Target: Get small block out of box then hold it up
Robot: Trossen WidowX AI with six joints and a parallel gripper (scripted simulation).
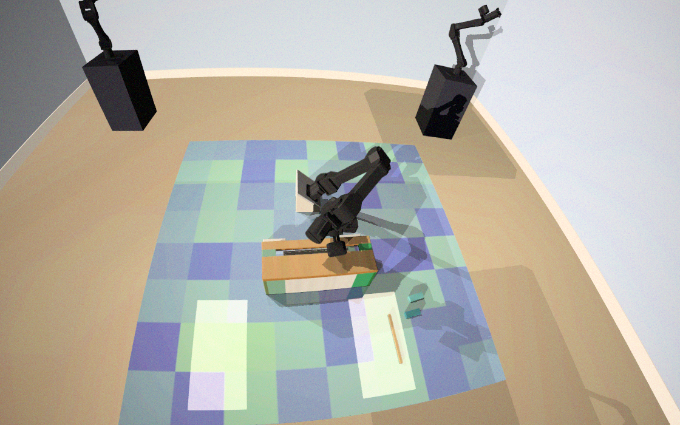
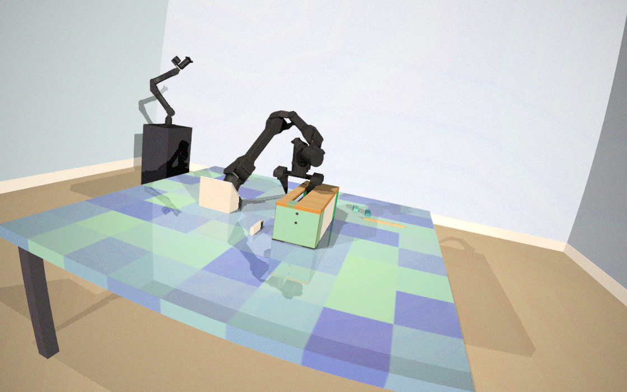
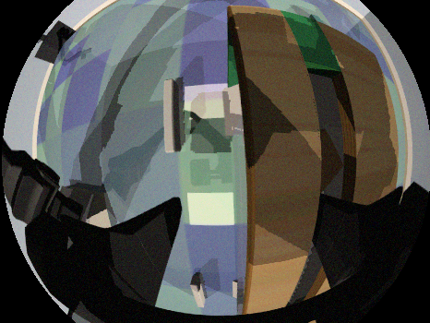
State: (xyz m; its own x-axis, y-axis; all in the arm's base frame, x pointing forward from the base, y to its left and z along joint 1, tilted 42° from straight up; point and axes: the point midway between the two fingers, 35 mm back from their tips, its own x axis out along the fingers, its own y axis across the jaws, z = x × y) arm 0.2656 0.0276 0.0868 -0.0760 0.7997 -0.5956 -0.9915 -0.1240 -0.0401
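My gripper tip is 5 cm short of the small block and 3 cm to the right of it. Also, from my gripper tip: box 7 cm to the right, 4 cm ahead, 3 cm below; then thin stick 34 cm ahead, 21 cm to the left, 9 cm below.
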